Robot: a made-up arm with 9 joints. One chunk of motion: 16 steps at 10 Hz.
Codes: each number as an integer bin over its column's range. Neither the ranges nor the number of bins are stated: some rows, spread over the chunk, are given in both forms.
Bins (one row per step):
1: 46 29 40 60 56 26
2: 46 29 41 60 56 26
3: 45 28 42 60 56 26
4: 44 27 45 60 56 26
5: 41 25 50 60 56 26
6: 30 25 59 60 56 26
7: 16 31 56 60 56 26
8: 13 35 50 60 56 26
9: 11 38 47 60 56 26
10: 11 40 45 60 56 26
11: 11 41 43 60 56 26
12: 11 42 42 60 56 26
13: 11 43 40 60 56 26
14: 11 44 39 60 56 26
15: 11 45 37 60 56 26
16: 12 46 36 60 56 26
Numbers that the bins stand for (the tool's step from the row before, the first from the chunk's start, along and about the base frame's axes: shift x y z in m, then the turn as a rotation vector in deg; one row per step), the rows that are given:
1: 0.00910 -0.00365 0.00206 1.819 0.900 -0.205
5: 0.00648 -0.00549 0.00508 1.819 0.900 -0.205
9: -0.00924 0.00049 0.00417 1.819 0.900 -0.205
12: -0.00924 0.00233 0.00267 1.819 0.900 -0.205
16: -0.00871 0.00417 0.00086 1.819 0.900 -0.205
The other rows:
2: 0.00910 -0.00365 0.00237 1.819 0.900 -0.205
3: 0.00857 -0.00411 0.00267 1.819 0.900 -0.205
4: 0.00805 -0.00457 0.00357 1.819 0.900 -0.205
6: 0.00071 -0.00549 0.00779 1.819 0.900 -0.205
7: -0.00662 -0.00273 0.00689 1.819 0.900 -0.205
8: -0.00819 -0.00089 0.00508 1.819 0.900 -0.205
10: -0.00924 0.00141 0.00357 1.819 0.900 -0.205
11: -0.00924 0.00187 0.00297 1.819 0.900 -0.205
13: -0.00924 0.00279 0.00206 1.819 0.900 -0.205
14: -0.00924 0.00325 0.00176 1.819 0.900 -0.205
15: -0.00924 0.00371 0.00116 1.819 0.900 -0.205

